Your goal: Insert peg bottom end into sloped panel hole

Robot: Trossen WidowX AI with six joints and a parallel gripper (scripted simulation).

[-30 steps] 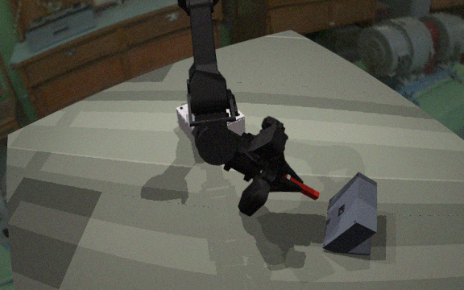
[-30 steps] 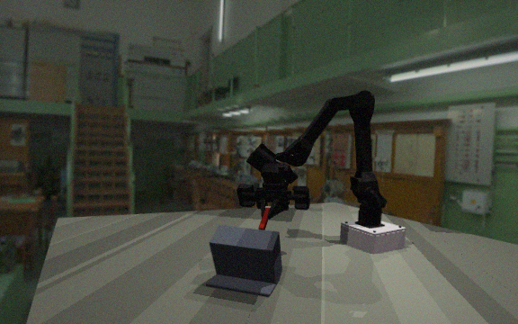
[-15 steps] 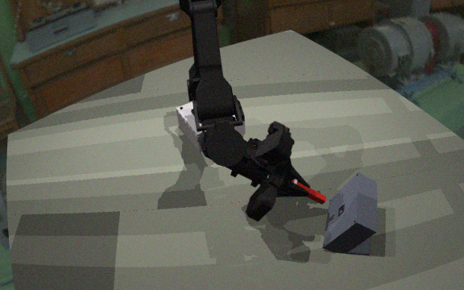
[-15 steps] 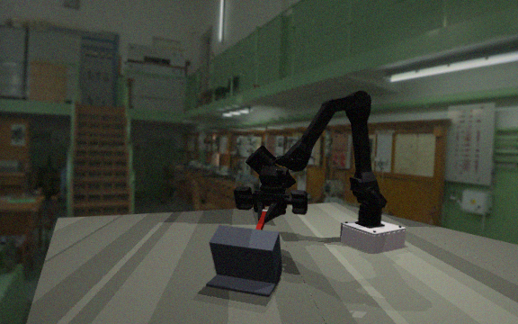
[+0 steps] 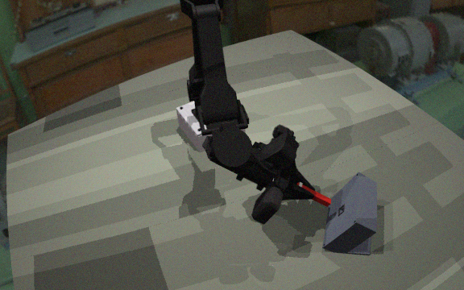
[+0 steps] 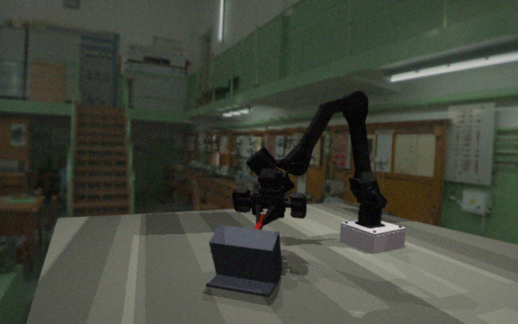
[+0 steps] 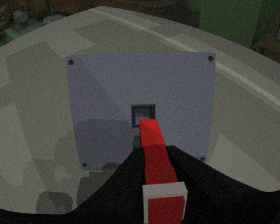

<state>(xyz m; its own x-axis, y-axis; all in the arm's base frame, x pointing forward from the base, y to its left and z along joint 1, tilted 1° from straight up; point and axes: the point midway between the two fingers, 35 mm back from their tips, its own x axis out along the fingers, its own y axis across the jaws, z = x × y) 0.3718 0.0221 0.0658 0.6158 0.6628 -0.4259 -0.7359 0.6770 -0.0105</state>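
Now: the sloped dark grey-blue panel 70 mm to the left of my gripper tip, 60 mm ahead of it and 50 mm below it. Also, from my gripper tip: thin base plate: 100 mm below, 80 mm to the left, 80 mm ahead; then red square peg: 10 mm to the right, 10 mm behind, 10 mm above.
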